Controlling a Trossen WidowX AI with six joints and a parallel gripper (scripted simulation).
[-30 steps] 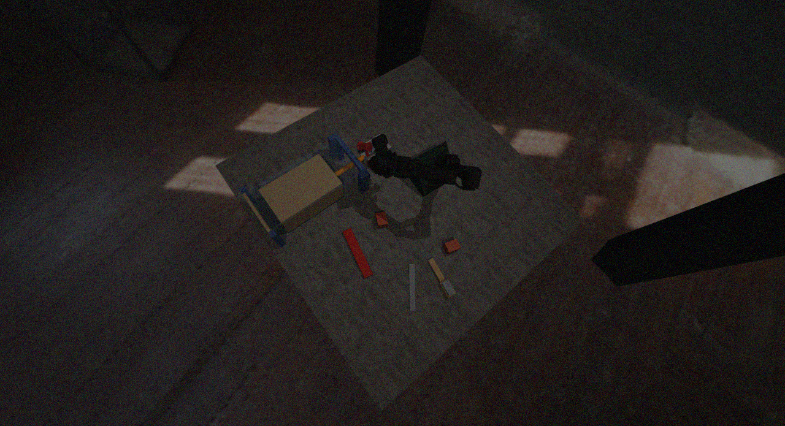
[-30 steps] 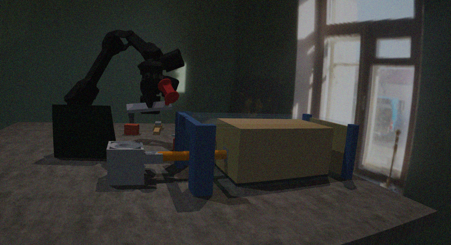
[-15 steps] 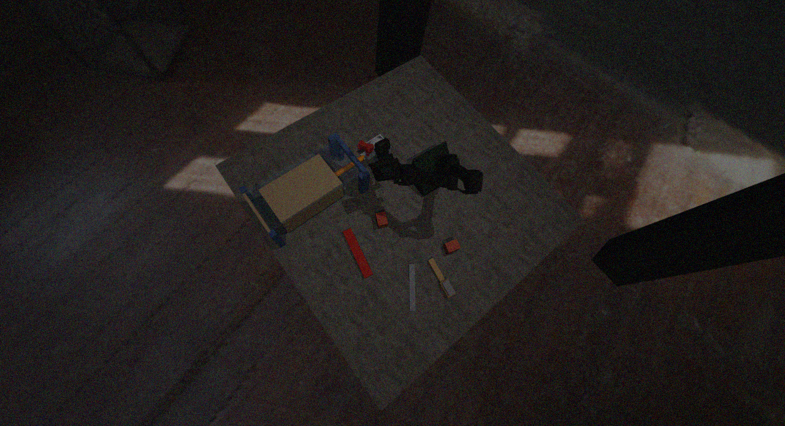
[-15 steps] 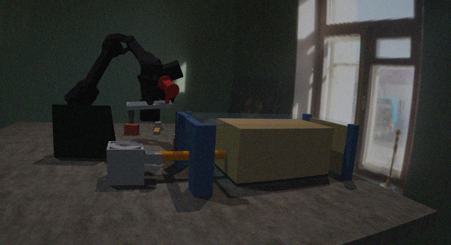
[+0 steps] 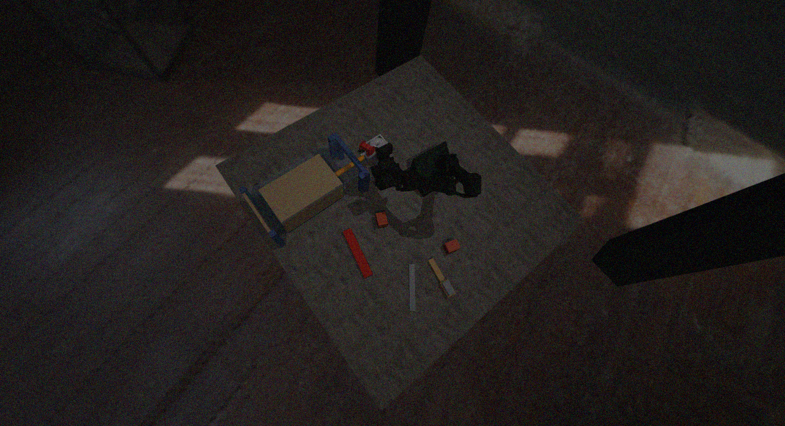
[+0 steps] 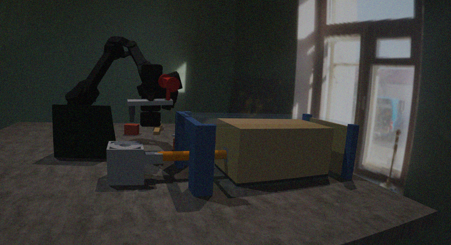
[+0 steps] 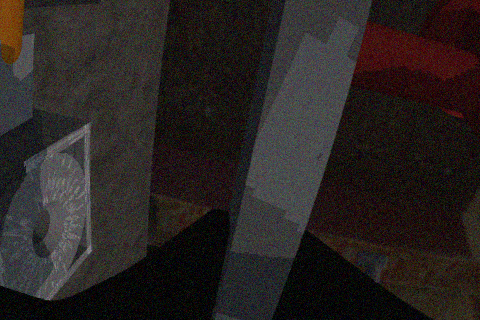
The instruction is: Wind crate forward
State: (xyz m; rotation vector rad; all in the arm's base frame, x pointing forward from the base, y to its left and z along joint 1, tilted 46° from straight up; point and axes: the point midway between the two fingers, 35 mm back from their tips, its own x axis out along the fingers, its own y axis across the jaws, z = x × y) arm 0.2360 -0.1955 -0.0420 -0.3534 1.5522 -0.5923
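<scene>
Now: gripper tip 5 cm short of the red knob, 1 cm to the right of it and 4 cm below it. Also, from my gripper tip: crank handle 1 cm ahead, 1 cm to the left, 1 cm above; then blue frame 9 cm ahead, 6 cm to the right, 8 cm below; then grey winch 8 cm behind, 6 cm to the right, 16 cm below.
</scene>
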